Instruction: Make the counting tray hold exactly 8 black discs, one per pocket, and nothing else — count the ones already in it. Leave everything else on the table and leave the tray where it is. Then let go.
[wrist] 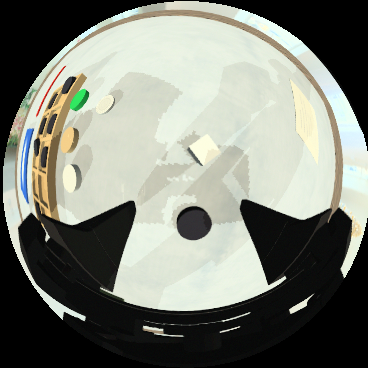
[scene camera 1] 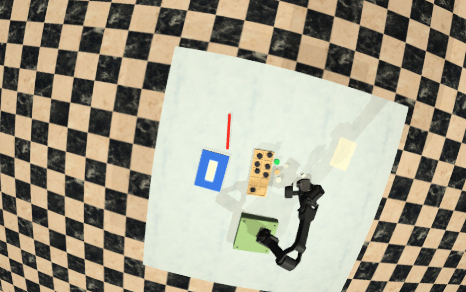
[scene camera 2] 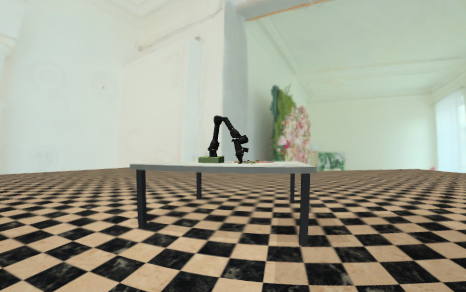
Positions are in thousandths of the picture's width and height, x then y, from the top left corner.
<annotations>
A tan counting tray (scene camera 1: 553,622) is 1.46 m from the lens.
</annotations>
